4 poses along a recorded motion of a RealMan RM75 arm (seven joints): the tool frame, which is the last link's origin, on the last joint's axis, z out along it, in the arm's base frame.
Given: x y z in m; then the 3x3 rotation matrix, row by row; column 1 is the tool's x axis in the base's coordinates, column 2 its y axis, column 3 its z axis. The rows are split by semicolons.
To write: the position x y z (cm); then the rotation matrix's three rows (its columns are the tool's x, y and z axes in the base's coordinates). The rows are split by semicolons. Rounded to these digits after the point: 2 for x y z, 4 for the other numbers.
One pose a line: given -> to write
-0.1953, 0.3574, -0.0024; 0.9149, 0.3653, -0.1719; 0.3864, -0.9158, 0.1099; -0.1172, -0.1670, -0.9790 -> -19.53, 35.74, -0.24; 0.9149, 0.3653, -0.1719; 0.3864, -0.9158, 0.1099; -0.1172, -0.1670, -0.9790
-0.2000, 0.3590, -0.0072; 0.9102, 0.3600, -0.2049; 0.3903, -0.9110, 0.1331; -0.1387, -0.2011, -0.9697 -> -20.00, 35.90, -0.72; 0.9102, 0.3600, -0.2049; 0.3903, -0.9110, 0.1331; -0.1387, -0.2011, -0.9697
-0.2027, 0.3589, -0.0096; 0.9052, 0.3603, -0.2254; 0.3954, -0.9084, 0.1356; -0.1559, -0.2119, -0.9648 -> -20.27, 35.89, -0.96; 0.9052, 0.3603, -0.2254; 0.3954, -0.9084, 0.1356; -0.1559, -0.2119, -0.9648
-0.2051, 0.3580, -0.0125; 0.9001, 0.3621, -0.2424; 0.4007, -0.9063, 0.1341; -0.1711, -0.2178, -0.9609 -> -20.51, 35.80, -1.25; 0.9001, 0.3621, -0.2424; 0.4007, -0.9063, 0.1341; -0.1711, -0.2178, -0.9609
